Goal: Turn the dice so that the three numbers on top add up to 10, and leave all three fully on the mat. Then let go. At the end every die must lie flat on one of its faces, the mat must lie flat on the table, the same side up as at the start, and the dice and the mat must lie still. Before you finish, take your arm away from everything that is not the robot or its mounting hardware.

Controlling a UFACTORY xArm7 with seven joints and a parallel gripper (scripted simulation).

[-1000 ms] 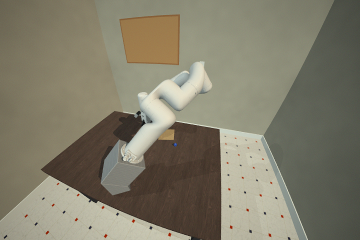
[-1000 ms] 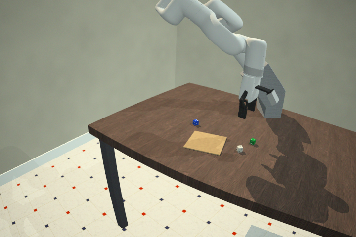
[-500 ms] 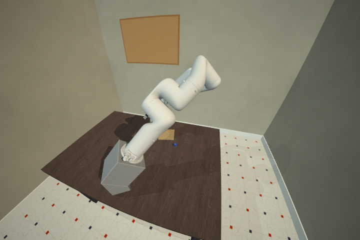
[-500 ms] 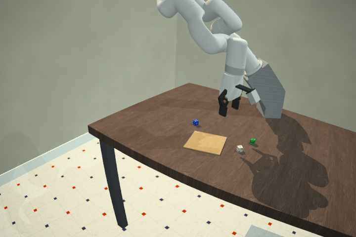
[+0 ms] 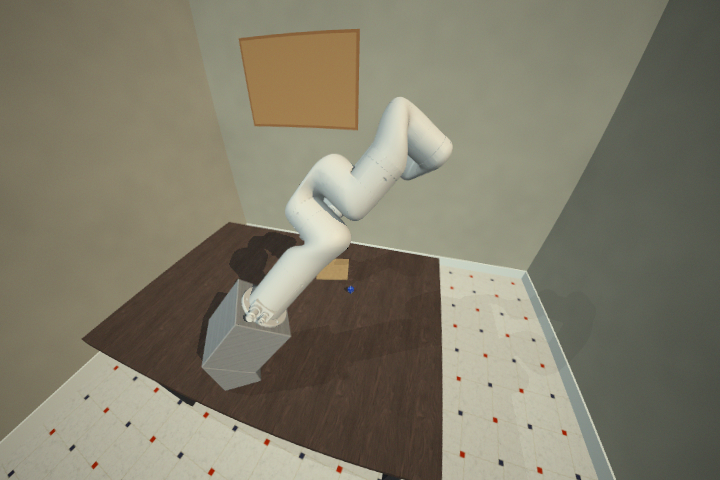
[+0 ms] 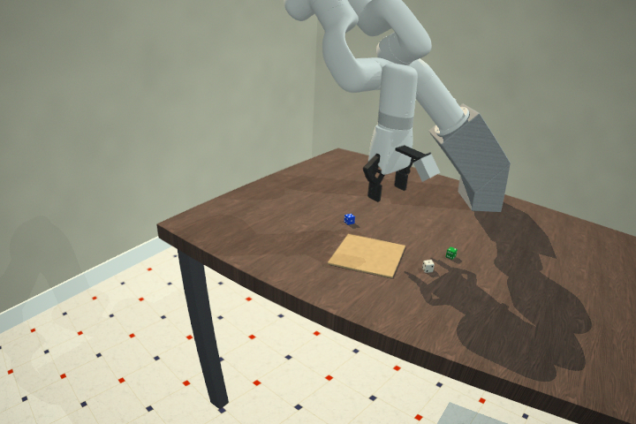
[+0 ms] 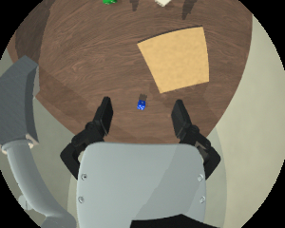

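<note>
Now: hand 12 cm above the blue die, 10 cm to the left of it and 5 cm past it. The rest, counted from my hand: green die: 17 cm to the left, 12 cm below, 1 cm ahead; tan mat: 13 cm below, 8 cm ahead, 1 cm to the right; white die: 13 cm to the left, 12 cm below, 9 cm ahead.
</note>
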